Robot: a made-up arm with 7 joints. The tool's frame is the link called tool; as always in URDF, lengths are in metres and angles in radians. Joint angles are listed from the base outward.
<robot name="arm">
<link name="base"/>
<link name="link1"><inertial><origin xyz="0.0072 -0.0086 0.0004"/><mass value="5.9"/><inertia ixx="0.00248" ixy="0" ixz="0" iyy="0.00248" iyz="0" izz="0.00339"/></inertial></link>
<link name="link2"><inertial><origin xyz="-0.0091 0.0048 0.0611"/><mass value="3.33"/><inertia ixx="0.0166" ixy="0" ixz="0" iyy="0.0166" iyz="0" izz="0.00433"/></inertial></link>
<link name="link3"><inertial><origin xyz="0.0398 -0.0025 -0.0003"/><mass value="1.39"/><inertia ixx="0.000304" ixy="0" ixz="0" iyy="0.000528" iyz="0" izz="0.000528"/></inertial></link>
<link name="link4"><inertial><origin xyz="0.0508 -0.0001 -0.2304"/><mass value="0.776"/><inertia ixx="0.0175" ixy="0" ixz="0.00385" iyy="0.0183" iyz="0" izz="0.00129"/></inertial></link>
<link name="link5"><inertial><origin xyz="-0.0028 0.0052 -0.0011"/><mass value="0.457"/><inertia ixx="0.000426" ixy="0" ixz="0" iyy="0.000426" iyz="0" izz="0.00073"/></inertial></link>
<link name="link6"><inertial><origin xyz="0.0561 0.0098 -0.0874"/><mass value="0.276"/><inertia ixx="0.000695" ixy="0" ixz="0.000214" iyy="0.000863" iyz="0" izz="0.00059"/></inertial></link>
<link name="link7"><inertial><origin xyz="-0.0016 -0.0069 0.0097"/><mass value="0.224"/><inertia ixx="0.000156" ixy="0" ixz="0" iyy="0.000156" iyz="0" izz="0.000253"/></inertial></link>
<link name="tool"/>
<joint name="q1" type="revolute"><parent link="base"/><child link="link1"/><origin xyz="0 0 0.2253" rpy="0 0 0"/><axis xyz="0 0 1"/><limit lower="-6.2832" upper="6.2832"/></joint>
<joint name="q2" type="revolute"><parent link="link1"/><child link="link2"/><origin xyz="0 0 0" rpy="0 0 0"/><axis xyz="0 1 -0.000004"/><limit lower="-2.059" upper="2.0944"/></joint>
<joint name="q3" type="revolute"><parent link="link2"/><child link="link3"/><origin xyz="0 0 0.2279" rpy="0 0 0"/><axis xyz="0 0 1"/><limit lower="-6.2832" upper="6.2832"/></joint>
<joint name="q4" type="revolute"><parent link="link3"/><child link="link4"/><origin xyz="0.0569 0 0" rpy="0 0 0"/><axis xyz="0 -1 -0.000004"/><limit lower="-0.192" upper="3.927"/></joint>
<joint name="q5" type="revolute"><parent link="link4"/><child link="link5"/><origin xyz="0.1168 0 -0.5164" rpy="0 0 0"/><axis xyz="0 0.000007 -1"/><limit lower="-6.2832" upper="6.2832"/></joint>
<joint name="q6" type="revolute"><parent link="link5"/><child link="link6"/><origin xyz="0 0 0" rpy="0 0 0"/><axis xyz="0 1 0.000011"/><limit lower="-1.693" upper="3.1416"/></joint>
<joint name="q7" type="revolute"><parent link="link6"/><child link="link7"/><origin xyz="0.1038 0 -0.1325" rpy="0 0 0"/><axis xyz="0 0.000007 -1"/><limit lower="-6.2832" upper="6.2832"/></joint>
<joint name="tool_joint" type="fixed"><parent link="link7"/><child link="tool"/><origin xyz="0 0 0" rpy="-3.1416 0 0"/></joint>
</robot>
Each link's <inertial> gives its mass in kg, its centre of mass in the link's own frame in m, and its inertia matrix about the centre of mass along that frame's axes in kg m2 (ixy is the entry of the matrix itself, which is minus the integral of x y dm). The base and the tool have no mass. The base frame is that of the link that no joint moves.
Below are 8 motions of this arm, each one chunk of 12 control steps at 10 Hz.
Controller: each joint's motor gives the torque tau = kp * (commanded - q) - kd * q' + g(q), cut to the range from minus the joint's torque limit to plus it. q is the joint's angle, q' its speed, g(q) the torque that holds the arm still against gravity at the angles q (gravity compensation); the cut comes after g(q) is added. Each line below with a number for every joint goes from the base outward.
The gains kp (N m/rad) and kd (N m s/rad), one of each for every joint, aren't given. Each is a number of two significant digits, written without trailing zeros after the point. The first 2 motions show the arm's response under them.
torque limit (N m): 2.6 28 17 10 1.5 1.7 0.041
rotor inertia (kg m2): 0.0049 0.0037 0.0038 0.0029 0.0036 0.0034 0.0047
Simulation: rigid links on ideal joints. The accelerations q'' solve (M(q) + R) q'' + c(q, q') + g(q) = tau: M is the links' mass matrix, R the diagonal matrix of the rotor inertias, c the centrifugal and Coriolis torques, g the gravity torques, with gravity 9.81 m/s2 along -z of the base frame. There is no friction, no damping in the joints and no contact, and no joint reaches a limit. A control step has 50 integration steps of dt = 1/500 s. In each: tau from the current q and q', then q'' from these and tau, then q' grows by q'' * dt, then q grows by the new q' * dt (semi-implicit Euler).
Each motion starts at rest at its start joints. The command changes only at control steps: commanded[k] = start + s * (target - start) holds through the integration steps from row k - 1 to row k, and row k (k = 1, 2, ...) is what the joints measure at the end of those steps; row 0 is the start. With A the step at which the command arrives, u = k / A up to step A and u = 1 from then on. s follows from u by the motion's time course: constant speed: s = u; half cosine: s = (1 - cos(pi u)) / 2; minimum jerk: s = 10 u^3 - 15 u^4 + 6 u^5; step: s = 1 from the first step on.
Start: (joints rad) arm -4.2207 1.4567 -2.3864 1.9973 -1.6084 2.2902 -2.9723
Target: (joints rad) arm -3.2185 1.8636 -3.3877 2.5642 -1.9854 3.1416 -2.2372
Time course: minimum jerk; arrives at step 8
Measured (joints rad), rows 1 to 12:
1: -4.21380 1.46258 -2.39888 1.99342 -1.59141 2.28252 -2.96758
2: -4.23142 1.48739 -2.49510 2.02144 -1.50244 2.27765 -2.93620
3: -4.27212 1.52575 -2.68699 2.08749 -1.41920 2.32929 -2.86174
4: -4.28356 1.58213 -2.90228 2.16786 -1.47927 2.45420 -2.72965
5: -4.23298 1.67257 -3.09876 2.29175 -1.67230 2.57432 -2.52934
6: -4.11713 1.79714 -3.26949 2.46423 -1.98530 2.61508 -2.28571
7: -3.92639 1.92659 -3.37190 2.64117 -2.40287 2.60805 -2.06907
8: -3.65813 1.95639 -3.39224 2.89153 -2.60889 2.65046 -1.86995
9: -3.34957 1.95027 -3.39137 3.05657 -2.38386 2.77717 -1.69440
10: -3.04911 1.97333 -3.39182 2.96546 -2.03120 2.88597 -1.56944
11: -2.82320 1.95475 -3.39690 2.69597 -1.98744 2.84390 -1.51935
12: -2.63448 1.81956 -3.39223 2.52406 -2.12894 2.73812 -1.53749
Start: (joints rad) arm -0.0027 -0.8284 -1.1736 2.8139 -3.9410 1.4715 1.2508
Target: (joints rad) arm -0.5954 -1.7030 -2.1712 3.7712 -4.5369 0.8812 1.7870
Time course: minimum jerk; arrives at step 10
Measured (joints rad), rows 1 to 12:
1: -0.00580 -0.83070 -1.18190 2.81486 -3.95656 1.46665 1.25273
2: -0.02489 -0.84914 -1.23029 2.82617 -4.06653 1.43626 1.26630
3: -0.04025 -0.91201 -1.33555 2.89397 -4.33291 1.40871 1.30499
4: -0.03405 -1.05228 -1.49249 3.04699 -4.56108 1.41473 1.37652
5: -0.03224 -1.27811 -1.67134 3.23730 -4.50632 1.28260 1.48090
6: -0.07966 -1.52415 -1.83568 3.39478 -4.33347 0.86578 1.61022
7: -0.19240 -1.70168 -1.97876 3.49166 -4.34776 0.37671 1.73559
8: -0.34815 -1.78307 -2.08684 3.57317 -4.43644 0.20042 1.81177
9: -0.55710 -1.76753 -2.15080 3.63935 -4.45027 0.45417 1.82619
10: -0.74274 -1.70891 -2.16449 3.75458 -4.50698 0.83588 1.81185
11: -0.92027 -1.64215 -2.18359 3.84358 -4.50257 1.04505 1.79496
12: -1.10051 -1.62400 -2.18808 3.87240 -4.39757 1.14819 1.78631
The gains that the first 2 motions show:
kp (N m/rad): 77 73 87 34 1.2 1.2 0.53
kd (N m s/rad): 1.3 2 1.4 1.4 0.023 0.049 0.023
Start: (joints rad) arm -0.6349 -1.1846 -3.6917 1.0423 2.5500 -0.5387 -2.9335
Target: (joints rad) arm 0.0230 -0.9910 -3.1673 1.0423 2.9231 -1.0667 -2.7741
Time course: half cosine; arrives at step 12
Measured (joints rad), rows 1 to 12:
1: -0.62634 -1.18254 -3.68627 1.03759 2.54277 -0.54411 -2.93151
2: -0.59416 -1.17633 -3.66125 1.02740 2.53030 -0.57260 -2.92408
3: -0.53527 -1.16343 -3.61142 1.02325 2.54930 -0.62365 -2.91139
4: -0.45440 -1.13976 -3.54748 1.03199 2.61529 -0.67161 -2.89502
5: -0.36547 -1.10706 -3.47762 1.05108 2.68766 -0.70916 -2.87557
6: -0.27531 -1.07279 -3.40685 1.06982 2.72779 -0.75106 -2.85477
7: -0.18822 -1.04308 -3.33697 1.07949 2.74111 -0.81707 -2.83526
8: -0.10902 -1.02052 -3.27226 1.07799 2.77240 -0.90760 -2.81825
9: -0.04370 -1.00501 -3.21829 1.06802 2.85577 -1.00101 -2.80203
10: 0.00361 -0.99586 -3.17925 1.05443 2.97482 -1.07058 -2.78474
11: 0.03074 -0.99209 -3.15659 1.04299 3.06901 -1.10137 -2.76842
12: 0.03601 -0.99218 -3.15242 1.03809 3.08879 -1.09638 -2.75917

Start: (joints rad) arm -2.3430 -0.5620 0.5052 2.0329 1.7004 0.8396 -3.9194
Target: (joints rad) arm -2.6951 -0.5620 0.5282 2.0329 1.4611 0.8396 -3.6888
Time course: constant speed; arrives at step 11
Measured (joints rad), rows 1 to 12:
1: -2.37833 -0.56709 0.50807 2.03717 1.68582 0.85354 -3.90957
2: -2.41024 -0.56761 0.51002 2.04003 1.64959 0.85851 -3.88560
3: -2.44267 -0.56625 0.51212 2.03799 1.62415 0.85321 -3.85581
4: -2.47562 -0.56318 0.51376 2.03347 1.60821 0.84521 -3.82913
5: -2.50862 -0.55980 0.51488 2.02892 1.58551 0.83772 -3.80834
6: -2.54124 -0.55771 0.51643 2.02573 1.55708 0.83104 -3.79102
7: -2.57327 -0.55748 0.51848 2.02491 1.53377 0.82866 -3.77321
8: -2.60481 -0.55885 0.52079 2.02669 1.51643 0.83150 -3.75263
9: -2.63609 -0.56115 0.52331 2.03001 1.49815 0.83643 -3.72990
10: -2.66744 -0.56341 0.52592 2.03328 1.47673 0.84074 -3.70726
11: -2.69912 -0.56468 0.52834 2.03520 1.45514 0.84348 -3.68617
12: -2.69607 -0.55909 0.52726 2.03080 1.44743 0.83186 -3.67588

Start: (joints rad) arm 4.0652 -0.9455 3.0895 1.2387 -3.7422 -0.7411 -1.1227
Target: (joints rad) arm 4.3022 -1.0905 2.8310 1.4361 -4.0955 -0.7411 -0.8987
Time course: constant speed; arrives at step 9
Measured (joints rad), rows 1 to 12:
1: 4.09761 -0.96484 3.05615 1.25988 -3.73077 -0.74998 -1.11087
2: 4.12437 -0.98416 3.02811 1.27941 -3.78132 -0.75018 -1.07929
3: 4.14984 -1.00091 2.99834 1.29906 -3.86249 -0.74045 -1.04199
4: 4.17407 -1.01618 2.96713 1.32309 -3.93497 -0.73138 -1.01290
5: 4.19901 -1.02958 2.93687 1.34894 -3.98326 -0.73009 -0.99321
6: 4.22635 -1.04329 2.90879 1.37427 -4.01385 -0.73796 -0.97521
7: 4.25517 -1.05884 2.88215 1.39732 -4.03985 -0.74738 -0.95226
8: 4.28317 -1.07608 2.85503 1.41798 -4.06846 -0.74961 -0.92418
9: 4.30897 -1.09391 2.82620 1.43734 -4.10133 -0.74344 -0.89507
10: 4.30241 -1.08963 2.83167 1.43938 -4.15516 -0.73671 -0.88044
11: 4.30183 -1.08694 2.82942 1.44195 -4.15010 -0.73182 -0.88803
12: 4.30143 -1.08651 2.82919 1.44279 -4.11511 -0.73817 -0.90273

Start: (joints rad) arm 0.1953 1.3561 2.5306 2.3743 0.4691 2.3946 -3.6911
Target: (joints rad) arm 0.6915 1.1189 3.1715 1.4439 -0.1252 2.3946 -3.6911
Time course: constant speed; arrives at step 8
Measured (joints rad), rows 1 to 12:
1: 0.23241 1.37165 2.61162 2.33115 0.44510 2.40439 -3.69258
2: 0.29888 1.35390 2.69385 2.23591 0.46712 2.43607 -3.69769
3: 0.39124 1.30183 2.77035 2.09115 0.42939 2.41701 -3.70356
4: 0.49044 1.23237 2.85131 1.91973 0.20115 2.28456 -3.70363
5: 0.55025 1.15933 2.93193 1.74362 -0.14447 2.12328 -3.68831
6: 0.58862 1.10598 3.02141 1.59191 -0.34844 2.10466 -3.66374
7: 0.64925 1.08957 3.10710 1.47709 -0.24872 2.21383 -3.65173
8: 0.71091 1.08892 3.19653 1.39293 -0.03477 2.33034 -3.66358
9: 0.68808 1.08241 3.22046 1.37582 0.27097 2.41254 -3.68441
10: 0.69878 1.09617 3.17692 1.40619 0.30260 2.41470 -3.69969
11: 0.69262 1.12625 3.16145 1.45097 -0.06077 2.36609 -3.70736
12: 0.68793 1.14188 3.16739 1.47550 -0.46204 2.35047 -3.69755

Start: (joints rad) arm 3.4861 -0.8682 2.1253 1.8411 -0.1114 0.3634 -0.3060
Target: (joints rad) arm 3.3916 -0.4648 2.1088 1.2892 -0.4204 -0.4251 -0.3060
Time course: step
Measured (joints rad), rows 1 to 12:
1: 3.68895 -0.43137 2.09839 1.28648 -0.39137 -0.28583 -0.31899
2: 3.54594 -0.43411 2.13461 1.26751 -0.76703 -0.93199 -0.31103
3: 3.41077 -0.49633 2.13186 1.30472 -0.81837 -0.98980 -0.33190
4: 3.36202 -0.46285 2.08985 1.26249 -0.56038 -0.49007 -0.34969
5: 3.32118 -0.46102 2.08259 1.28014 -0.09918 -0.03520 -0.33720
6: 3.28769 -0.45945 2.08312 1.27245 0.02257 -0.08120 -0.28484
7: 3.26577 -0.46369 2.08537 1.26514 -0.27151 -0.36011 -0.24447
8: 3.29515 -0.45987 2.08459 1.27102 -0.51776 -0.50657 -0.26351
9: 3.37957 -0.45888 2.09670 1.27776 -0.50101 -0.45242 -0.31636
10: 3.43783 -0.47417 2.13775 1.30589 -0.39826 -0.39161 -0.34364
11: 3.48698 -0.47224 2.13275 1.30920 -0.45549 -0.43615 -0.32991
12: 3.48488 -0.46525 2.13192 1.31226 -0.56781 -0.53440 -0.30676

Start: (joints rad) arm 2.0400 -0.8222 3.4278 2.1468 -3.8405 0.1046 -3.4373
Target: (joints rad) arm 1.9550 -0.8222 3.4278 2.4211 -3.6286 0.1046 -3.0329
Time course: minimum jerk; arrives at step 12
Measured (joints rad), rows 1 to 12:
1: 2.03986 -0.82257 3.42791 2.14767 -3.83889 0.10420 -3.43646
2: 2.03873 -0.82451 3.42845 2.15317 -3.82801 0.10203 -3.42992
3: 2.03482 -0.82776 3.42911 2.16686 -3.80038 0.09767 -3.40873
4: 2.02648 -0.83085 3.42926 2.19124 -3.76071 0.09094 -3.36607
5: 2.01333 -0.83213 3.42848 2.22691 -3.72365 0.08355 -3.30326
6: 1.99647 -0.83052 3.42692 2.27188 -3.69978 0.08075 -3.23003
7: 1.97843 -0.82591 3.42516 2.32161 -3.68851 0.08789 -3.15925
8: 1.96257 -0.81919 3.42399 2.36979 -3.68299 0.10527 -3.10098
9: 1.95196 -0.81201 3.42395 2.40975 -3.67714 0.12798 -3.05994
10: 1.94801 -0.80646 3.42506 2.43610 -3.66840 0.14976 -3.03651
11: 1.94975 -0.80454 3.42678 2.44648 -3.65726 0.16505 -3.02850
12: 1.95435 -0.80752 3.42844 2.44294 -3.64465 0.16772 -3.03127

